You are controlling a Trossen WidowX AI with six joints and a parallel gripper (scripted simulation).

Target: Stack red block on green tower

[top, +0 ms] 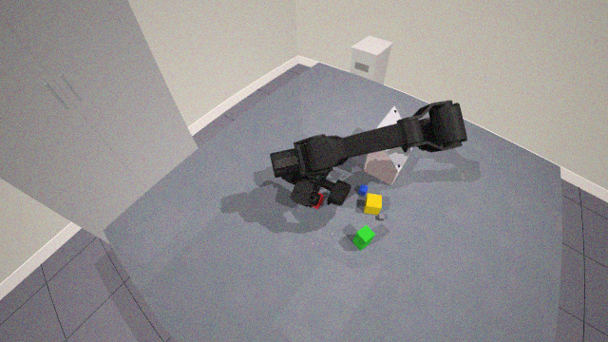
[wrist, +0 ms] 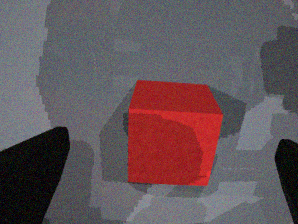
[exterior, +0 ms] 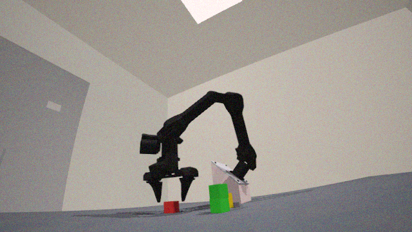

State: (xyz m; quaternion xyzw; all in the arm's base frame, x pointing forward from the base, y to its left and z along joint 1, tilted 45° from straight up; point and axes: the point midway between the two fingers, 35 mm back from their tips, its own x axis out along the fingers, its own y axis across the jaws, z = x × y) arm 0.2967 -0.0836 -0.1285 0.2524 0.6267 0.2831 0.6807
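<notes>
Now: gripper tip 20 mm above the red block. From my gripper tip the other things lie so: small blue block: 120 mm behind, 110 mm to the left, 20 mm below; then yellow block: 160 mm to the left, 80 mm behind, 10 mm below; then purple block: 510 mm to the left, 510 mm ahead, 10 mm below.
</notes>
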